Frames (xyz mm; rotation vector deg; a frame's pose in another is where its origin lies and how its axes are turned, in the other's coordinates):
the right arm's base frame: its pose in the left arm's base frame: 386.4 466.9 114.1 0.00 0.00 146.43
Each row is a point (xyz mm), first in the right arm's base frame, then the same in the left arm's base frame.
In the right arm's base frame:
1: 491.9 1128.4 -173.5
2: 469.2 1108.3 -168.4
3: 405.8 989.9 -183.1
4: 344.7 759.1 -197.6
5: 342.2 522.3 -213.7
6: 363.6 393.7 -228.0
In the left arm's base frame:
1: -647.4 -201.3 -59.4
2: -617.4 -197.1 -54.3
3: -499.1 -133.5 -69.0
4: -320.6 25.0 -83.5
5: -187.5 220.9 -99.6
6: -134.3 339.9 -113.9

